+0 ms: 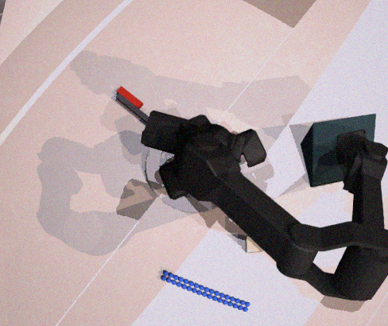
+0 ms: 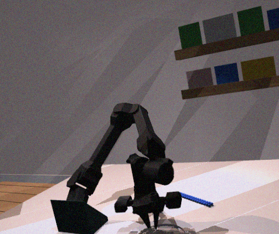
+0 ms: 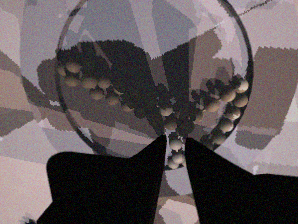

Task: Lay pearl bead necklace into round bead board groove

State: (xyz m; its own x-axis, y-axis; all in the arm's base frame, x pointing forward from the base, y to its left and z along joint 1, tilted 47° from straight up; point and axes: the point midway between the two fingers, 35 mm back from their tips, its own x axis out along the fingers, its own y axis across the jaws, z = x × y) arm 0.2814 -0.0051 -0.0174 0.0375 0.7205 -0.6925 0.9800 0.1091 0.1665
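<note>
Right now the round bead board is 30 mm ahead of my gripper tip, 30 mm to the right of it and 10 mm below it. From my gripper tip the other things lie so: small beige cube: 50 mm behind, 150 mm to the left; then grey block: 140 mm ahead, 200 mm to the right, 10 mm below.
</note>
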